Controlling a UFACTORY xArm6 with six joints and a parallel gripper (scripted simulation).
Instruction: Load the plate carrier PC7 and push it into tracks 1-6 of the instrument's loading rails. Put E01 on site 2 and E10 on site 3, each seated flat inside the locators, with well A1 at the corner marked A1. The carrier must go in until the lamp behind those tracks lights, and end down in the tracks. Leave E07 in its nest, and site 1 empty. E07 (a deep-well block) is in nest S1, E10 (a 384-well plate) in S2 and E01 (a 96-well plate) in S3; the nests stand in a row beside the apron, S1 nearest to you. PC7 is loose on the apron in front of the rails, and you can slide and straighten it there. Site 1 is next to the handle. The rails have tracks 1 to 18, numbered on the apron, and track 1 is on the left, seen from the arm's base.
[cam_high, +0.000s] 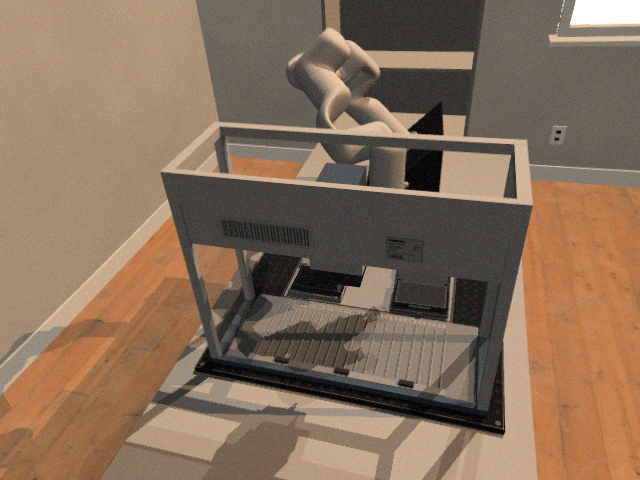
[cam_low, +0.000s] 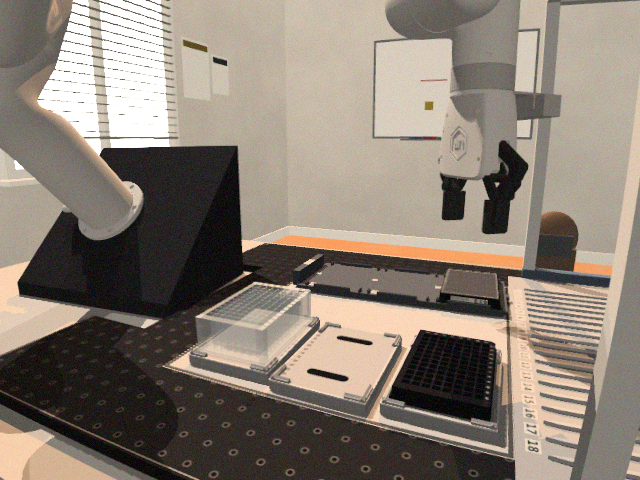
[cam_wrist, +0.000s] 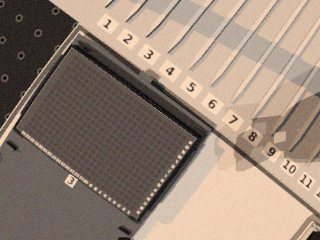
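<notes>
Right now the 96-well plate E01 is 170 mm to the right of my hand, 120 mm below it and 30 mm behind it. The rest, counted from my hand: E10 (120 mm below, 90 mm to the left, 20 mm ahead); carrier PC7 (120 mm below, 100 mm to the left, 90 mm behind); nest S3 (170 mm to the right, 130 mm below, 30 mm behind).
</notes>
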